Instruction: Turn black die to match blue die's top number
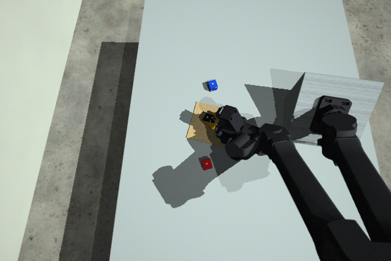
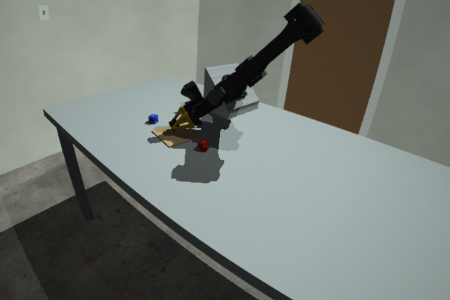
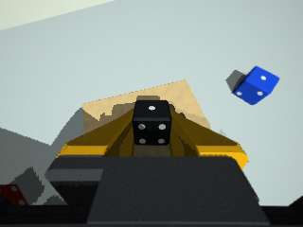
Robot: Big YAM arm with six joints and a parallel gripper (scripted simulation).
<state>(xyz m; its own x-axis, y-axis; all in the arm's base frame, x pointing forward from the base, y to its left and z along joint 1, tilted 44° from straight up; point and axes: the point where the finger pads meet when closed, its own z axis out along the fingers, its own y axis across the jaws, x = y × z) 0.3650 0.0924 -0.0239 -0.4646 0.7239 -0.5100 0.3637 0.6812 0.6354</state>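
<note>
Right now my hand is 4 cm above the tan mat and 1 cm past it. Round my hand: red die: 15 cm to the left, 2 cm below, 2 cm behind; blue die: 14 cm to the right, 2 cm below, 1 cm ahead; black die: right at my hand.
</note>
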